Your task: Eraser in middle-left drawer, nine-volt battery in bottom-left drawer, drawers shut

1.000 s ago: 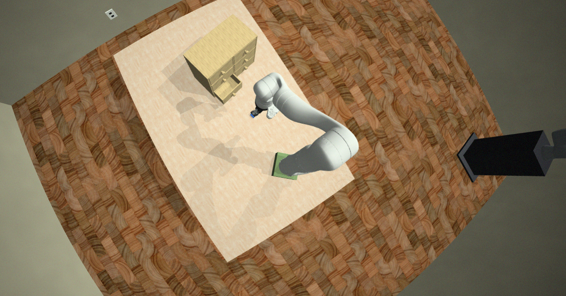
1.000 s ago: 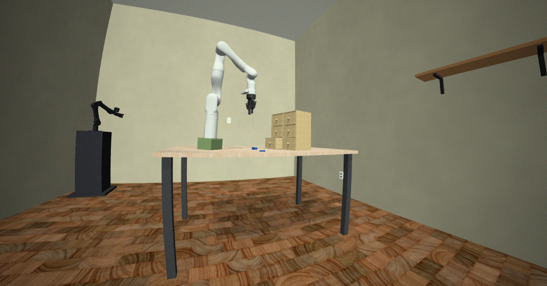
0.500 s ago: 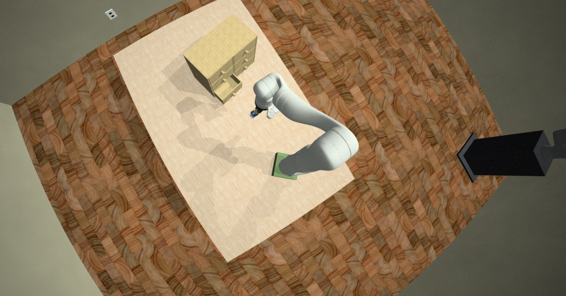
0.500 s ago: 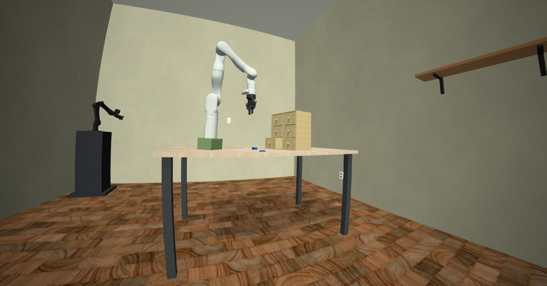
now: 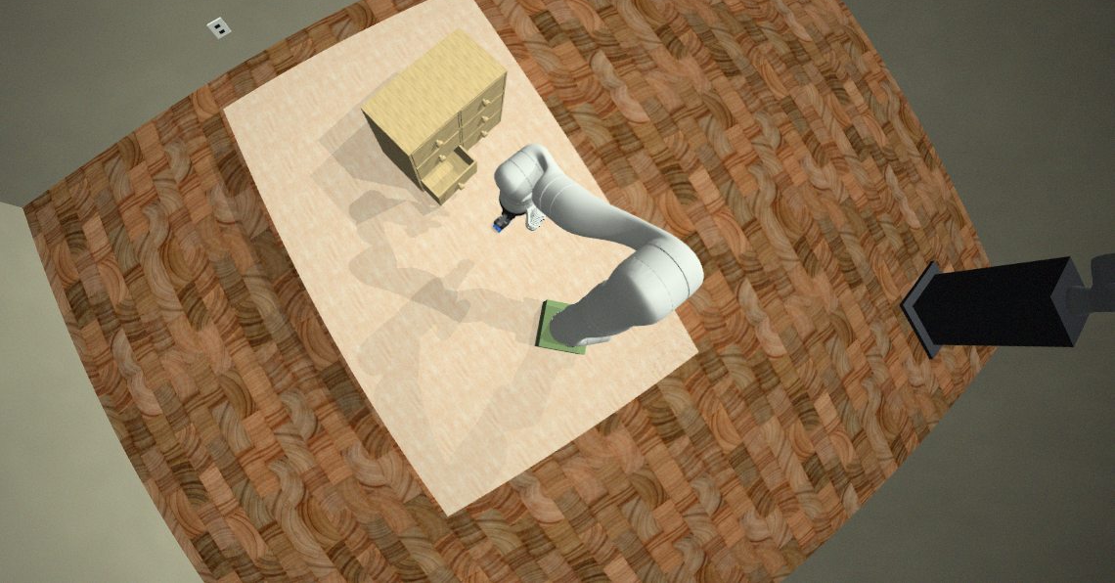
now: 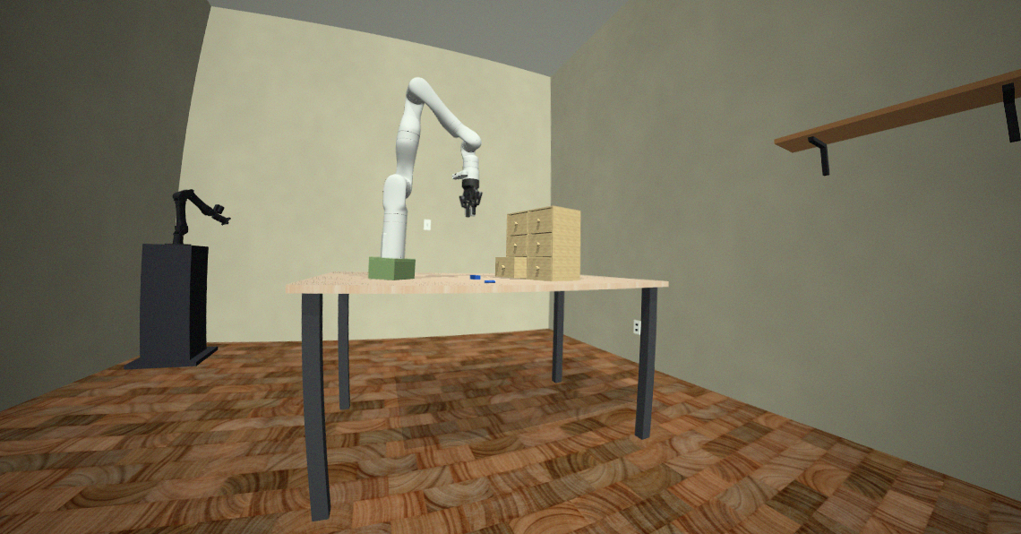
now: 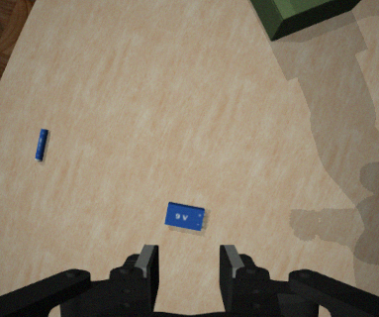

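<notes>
The blue nine-volt battery lies 28 cm below my hand, 3 cm ahead of it and 1 cm to the left of it. Round my hand: red eraser 37 cm ahead, 17 cm below, 3 cm to the left; thin blue stick 28 cm below, 22 cm to the right.
</notes>
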